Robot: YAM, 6 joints.
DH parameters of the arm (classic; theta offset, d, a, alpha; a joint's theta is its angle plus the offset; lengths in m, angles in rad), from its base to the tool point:
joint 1: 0 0.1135 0.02 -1.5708
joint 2: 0 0 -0.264 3.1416
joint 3: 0.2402 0 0.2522 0
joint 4: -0.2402 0 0.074 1.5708
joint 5: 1.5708 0 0 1.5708
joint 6: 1.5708 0.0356 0 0
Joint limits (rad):
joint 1: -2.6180..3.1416
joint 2: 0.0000..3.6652
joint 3: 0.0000..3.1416
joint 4: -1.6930..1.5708
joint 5: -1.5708..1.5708
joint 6: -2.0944..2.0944
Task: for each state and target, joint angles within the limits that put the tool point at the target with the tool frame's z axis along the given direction. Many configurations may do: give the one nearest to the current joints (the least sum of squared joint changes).
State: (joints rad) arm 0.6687 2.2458 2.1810 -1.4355 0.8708 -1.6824
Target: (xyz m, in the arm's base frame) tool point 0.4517 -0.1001 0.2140 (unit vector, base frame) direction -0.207 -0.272 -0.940
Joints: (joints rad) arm -0.1945 2.5061 2.4668 -1.6903 0.3118 -1.6824
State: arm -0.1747 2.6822 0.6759 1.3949 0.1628 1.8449
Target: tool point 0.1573 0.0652 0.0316 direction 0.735 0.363 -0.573
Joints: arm 0.3794 2.1817 0.0022 1.5680 -0.0651 1.8449
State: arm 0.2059 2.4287 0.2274 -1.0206 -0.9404 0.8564
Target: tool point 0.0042 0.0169 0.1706 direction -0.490 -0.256 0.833
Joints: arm 0.8768 2.4743 0.0021 -1.6906 -0.2146 0.8564
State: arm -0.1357 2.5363 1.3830 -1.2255 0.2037 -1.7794
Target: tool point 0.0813 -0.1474 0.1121 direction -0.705 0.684 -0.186
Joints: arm -1.0162 2.0521 0.7941 -1.6908 0.2415 -1.7794
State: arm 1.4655 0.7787 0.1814 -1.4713 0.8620 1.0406
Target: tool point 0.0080 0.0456 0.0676 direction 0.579 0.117 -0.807
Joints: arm 1.8662 0.7729 0.0018 -0.8698 0.6285 1.0406
